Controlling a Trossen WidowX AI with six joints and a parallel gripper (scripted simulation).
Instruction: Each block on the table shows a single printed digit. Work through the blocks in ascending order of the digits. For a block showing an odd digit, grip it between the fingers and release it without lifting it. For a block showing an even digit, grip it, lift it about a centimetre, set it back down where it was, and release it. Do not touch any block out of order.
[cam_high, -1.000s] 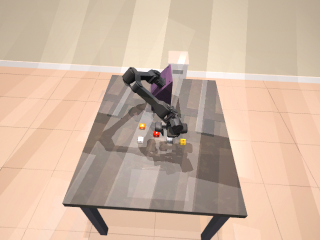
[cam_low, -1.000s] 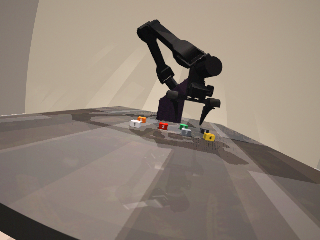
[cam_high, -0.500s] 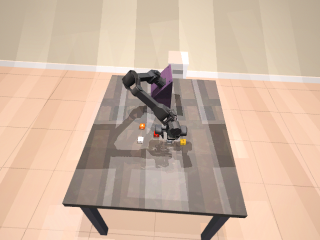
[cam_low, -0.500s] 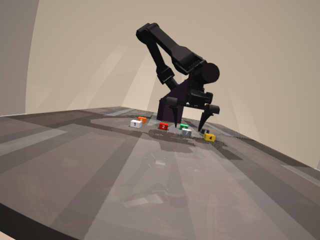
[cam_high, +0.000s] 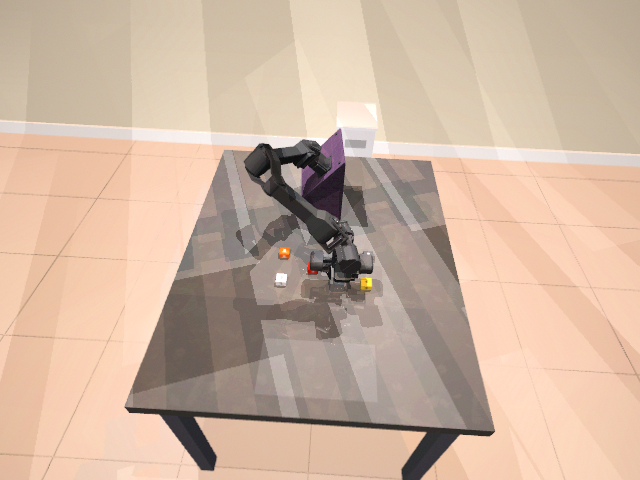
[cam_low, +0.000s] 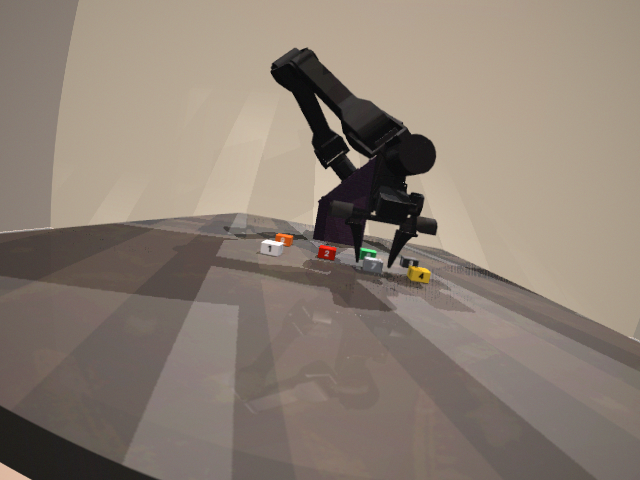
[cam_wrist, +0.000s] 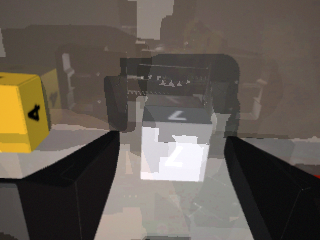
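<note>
The grey block marked 7 lies right at my gripper tip. Round my gripper tip: red block marked 2: 9 cm to the right, 4 cm behind; green block: 10 cm behind; yellow block marked 4: 8 cm to the left, 1 cm ahead.
</note>
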